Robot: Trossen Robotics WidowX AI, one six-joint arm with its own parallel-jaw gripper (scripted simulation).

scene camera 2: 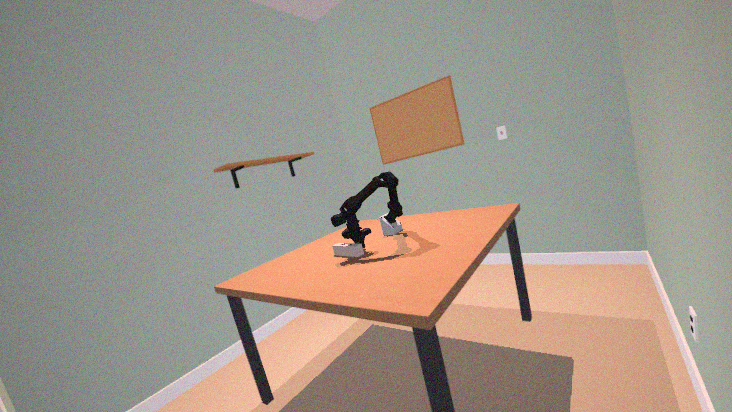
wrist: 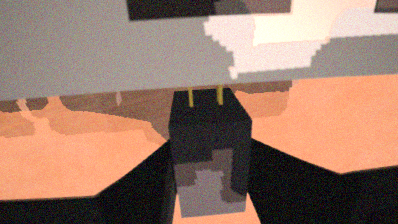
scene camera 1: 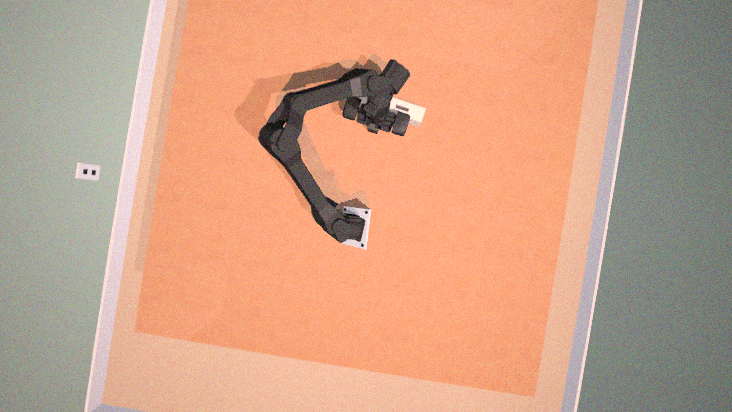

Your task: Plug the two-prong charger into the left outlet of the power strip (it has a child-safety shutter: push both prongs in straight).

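There's a black two-prong charger here, and my gripper is holding it.
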